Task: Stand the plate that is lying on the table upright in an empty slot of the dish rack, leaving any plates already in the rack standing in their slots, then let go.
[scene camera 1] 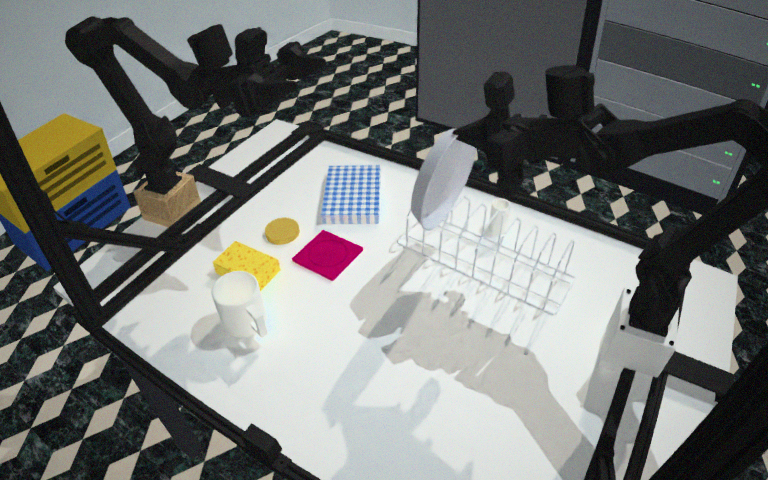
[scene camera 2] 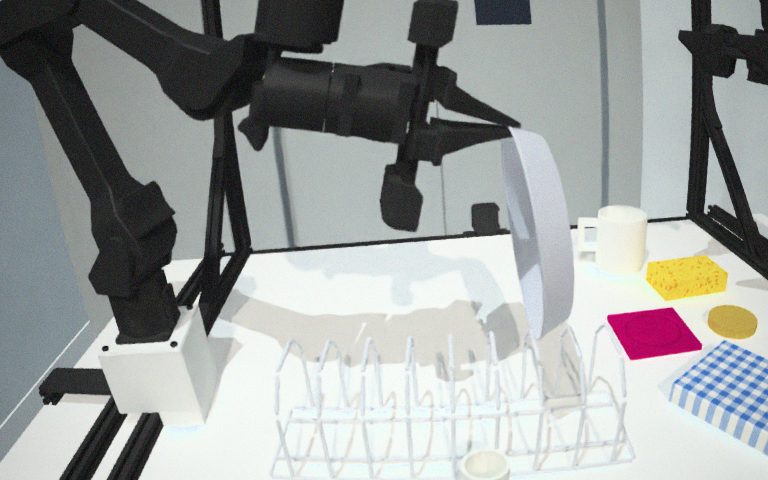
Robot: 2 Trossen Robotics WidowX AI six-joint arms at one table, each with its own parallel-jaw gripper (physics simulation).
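Places are measured from the left arm's base along level axes (x ahead, y left, z up), in metres.
Pixels of known places: left gripper, fingertip midpoint: (scene camera 1: 311, 73) (scene camera 2: 705, 36); right gripper, fingertip midpoint: (scene camera 1: 453, 133) (scene camera 2: 518, 128); left arm's base, link origin: (scene camera 1: 163, 183); right arm's base, link origin: (scene camera 1: 649, 316) (scene camera 2: 148, 328).
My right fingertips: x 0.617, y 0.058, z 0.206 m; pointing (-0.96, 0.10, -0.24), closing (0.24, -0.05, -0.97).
Ahead of a thing's pixels: the offset from my right fingertips to its top centre. "spot": to the spot under its first point.
A pale lavender plate @[dx -0.014, dy +0.005, dz +0.004 m] (scene camera 1: 441, 183) (scene camera 2: 546, 237) hangs nearly upright, slightly tilted. My right gripper (scene camera 1: 459, 133) (scene camera 2: 514, 125) is shut on its upper rim. The plate's lower edge is close to the tops of the wires at one end of the white wire dish rack @[dx +0.076, dy +0.033, dz -0.175 m] (scene camera 1: 553, 312) (scene camera 2: 452, 390), the left end in scene camera 1 and the right end in scene camera 2. Whether it touches a wire I cannot tell. No other plate shows in the rack. My left gripper (scene camera 1: 308, 70) is open and empty, high above the far left side, away from the rack.
A small cream cup @[dx +0.076, dy +0.136, dz -0.220 m] (scene camera 1: 497, 217) (scene camera 2: 485, 465) stands close beside the rack. A magenta coaster @[dx -0.215, dy -0.061, dz -0.275 m] (scene camera 1: 328, 254) (scene camera 2: 654, 332), blue checked block @[dx -0.244, dy +0.125, dz -0.258 m] (scene camera 1: 351, 192) (scene camera 2: 727, 390), yellow sponge @[dx -0.342, dy -0.157, dz -0.253 m] (scene camera 1: 246, 263) (scene camera 2: 686, 277), mustard disc @[dx -0.333, dy -0.034, dz -0.271 m] (scene camera 1: 282, 230) (scene camera 2: 732, 321) and white mug @[spot: dx -0.256, dy -0.294, dz -0.198 m] (scene camera 1: 237, 305) (scene camera 2: 621, 240) are on the table.
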